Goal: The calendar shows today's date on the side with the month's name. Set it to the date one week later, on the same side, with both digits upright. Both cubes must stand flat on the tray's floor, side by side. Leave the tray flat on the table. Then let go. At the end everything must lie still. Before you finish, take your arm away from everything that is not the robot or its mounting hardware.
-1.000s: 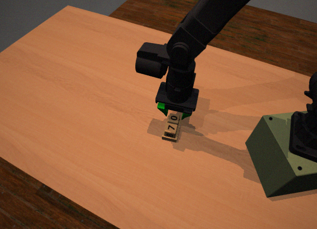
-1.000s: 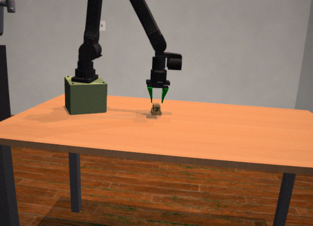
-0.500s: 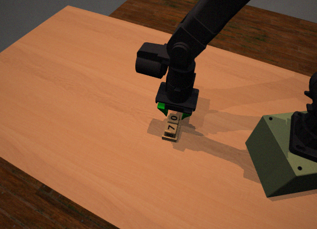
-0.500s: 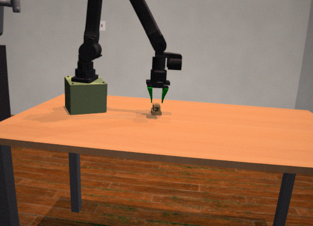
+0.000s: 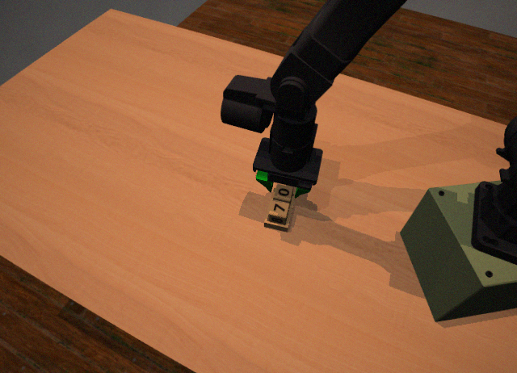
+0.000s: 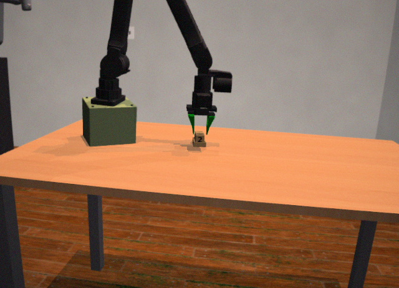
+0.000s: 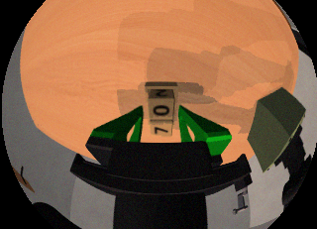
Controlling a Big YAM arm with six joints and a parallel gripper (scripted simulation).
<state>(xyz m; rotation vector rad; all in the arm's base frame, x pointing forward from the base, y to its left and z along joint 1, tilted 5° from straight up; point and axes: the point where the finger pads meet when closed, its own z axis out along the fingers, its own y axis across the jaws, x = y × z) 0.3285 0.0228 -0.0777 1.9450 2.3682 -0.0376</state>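
Right now my hand is 40 mm above the tray and 20 mm to the right of it.
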